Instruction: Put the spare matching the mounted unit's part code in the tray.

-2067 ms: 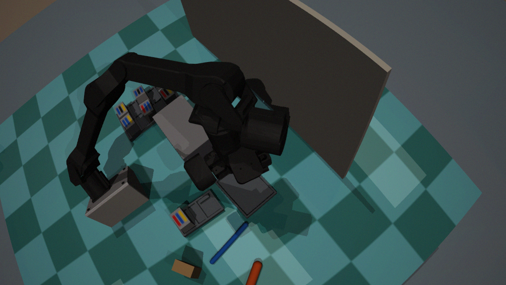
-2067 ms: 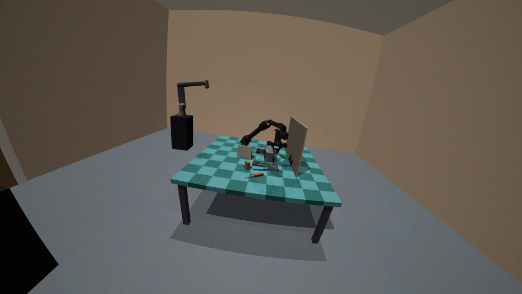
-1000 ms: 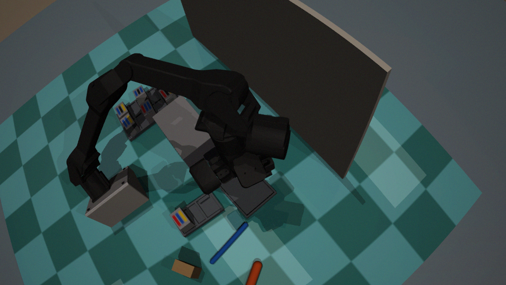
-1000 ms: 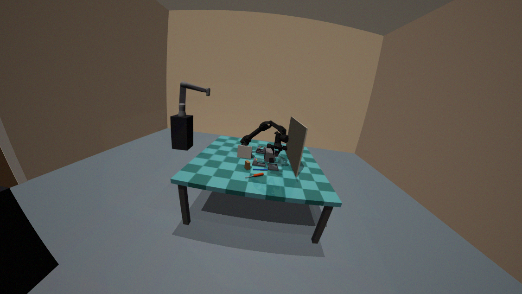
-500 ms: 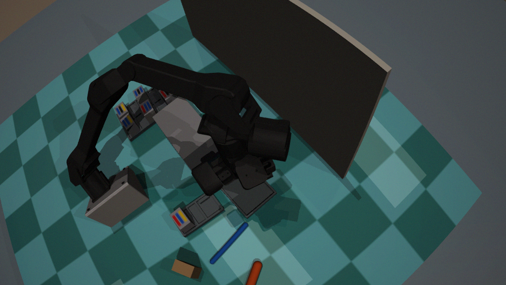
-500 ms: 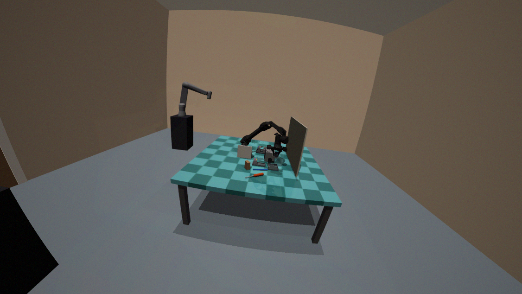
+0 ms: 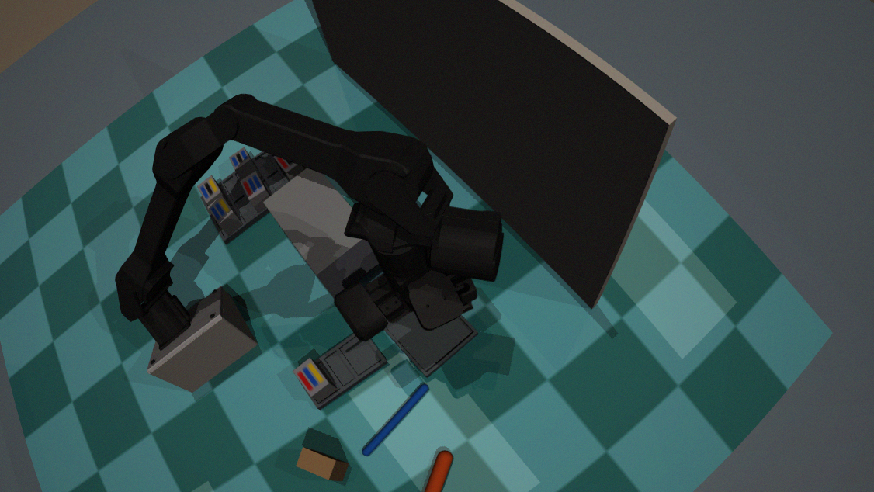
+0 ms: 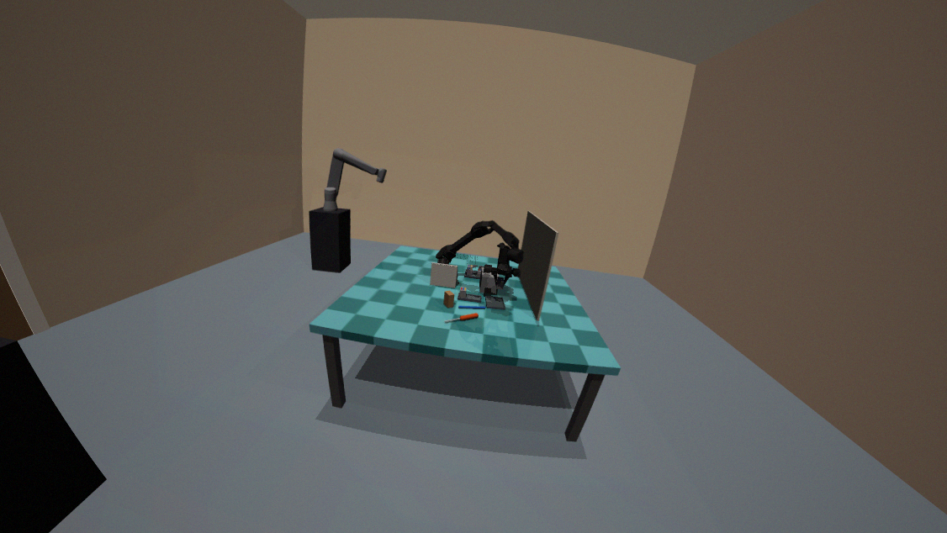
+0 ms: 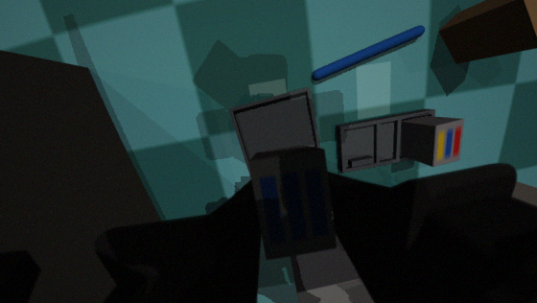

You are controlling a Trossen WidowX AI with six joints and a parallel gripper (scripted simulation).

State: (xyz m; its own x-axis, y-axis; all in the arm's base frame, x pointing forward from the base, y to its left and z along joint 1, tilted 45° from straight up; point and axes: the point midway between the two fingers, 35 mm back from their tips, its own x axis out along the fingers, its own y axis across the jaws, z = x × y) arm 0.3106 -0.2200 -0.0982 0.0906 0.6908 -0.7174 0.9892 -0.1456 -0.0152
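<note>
The dark flat tray is 1 cm behind my gripper tip, 1 cm to the left of it and 10 cm below it. From my gripper tip the other things lie so: blue pen: 13 cm behind, 8 cm to the right, 10 cm below; dark spare: 3 cm above; brown block: 26 cm behind, 7 cm to the right, 7 cm below.
</note>
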